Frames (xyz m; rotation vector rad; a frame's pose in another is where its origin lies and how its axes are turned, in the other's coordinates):
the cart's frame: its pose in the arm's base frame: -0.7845 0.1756 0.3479 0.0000 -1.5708 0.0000
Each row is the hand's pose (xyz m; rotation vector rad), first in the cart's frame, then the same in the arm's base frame.
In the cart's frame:
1: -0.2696 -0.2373 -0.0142 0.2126 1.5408 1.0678
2: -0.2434 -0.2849 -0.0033 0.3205 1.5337 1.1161
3: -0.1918 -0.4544 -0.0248 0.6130 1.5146 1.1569
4: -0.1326 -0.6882 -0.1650 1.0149 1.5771 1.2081
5: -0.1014 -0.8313 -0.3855 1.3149 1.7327 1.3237
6: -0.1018 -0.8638 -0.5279 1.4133 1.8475 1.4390
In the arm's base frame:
1: -0.7703 -0.0617 0.0783 -0.5402 0.1090 0.8089
2: -0.7812 -0.1093 0.1045 -0.5022 0.1213 0.9069
3: -0.7597 -0.2788 0.1561 -0.3430 0.1463 1.1160
4: -0.6195 -0.5126 0.2153 -0.1197 0.3004 1.3778
5: -0.3990 -0.6557 0.2465 -0.0053 0.5700 1.5805
6: -0.2566 -0.6882 0.2461 -0.0150 0.7504 1.6671

